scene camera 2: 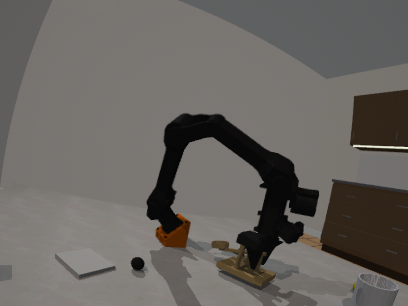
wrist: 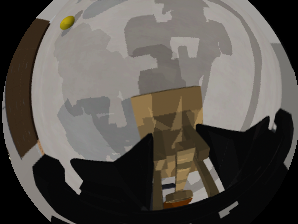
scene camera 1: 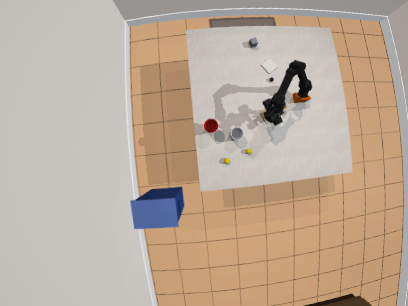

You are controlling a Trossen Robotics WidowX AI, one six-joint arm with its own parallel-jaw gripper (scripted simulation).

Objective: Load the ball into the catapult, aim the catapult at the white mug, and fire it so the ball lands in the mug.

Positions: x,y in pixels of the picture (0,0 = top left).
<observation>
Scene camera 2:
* my gripper: 257,266
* catapult: 240,266
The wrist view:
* my gripper: 175,132
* catapult: 171,115
</observation>
